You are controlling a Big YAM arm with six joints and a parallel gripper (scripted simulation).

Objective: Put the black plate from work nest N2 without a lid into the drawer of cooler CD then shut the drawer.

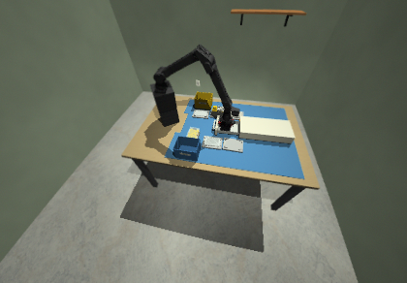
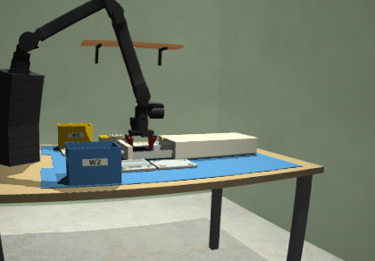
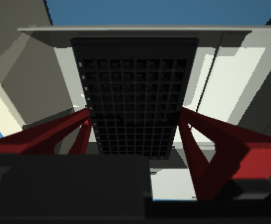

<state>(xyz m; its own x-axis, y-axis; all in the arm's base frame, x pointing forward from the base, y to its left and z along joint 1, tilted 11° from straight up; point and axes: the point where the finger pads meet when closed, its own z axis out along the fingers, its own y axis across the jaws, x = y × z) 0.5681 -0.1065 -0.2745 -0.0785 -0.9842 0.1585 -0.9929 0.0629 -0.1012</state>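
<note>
The drawer lies 4 cm ahead of my hand and 1 cm below it. Also, from my hand: work nest N2: 6 cm ahead, 19 cm to the right, 3 cm below; then cream cooler CD: 18 cm ahead, 1 cm to the right; then black plate: right at my hand.
</note>
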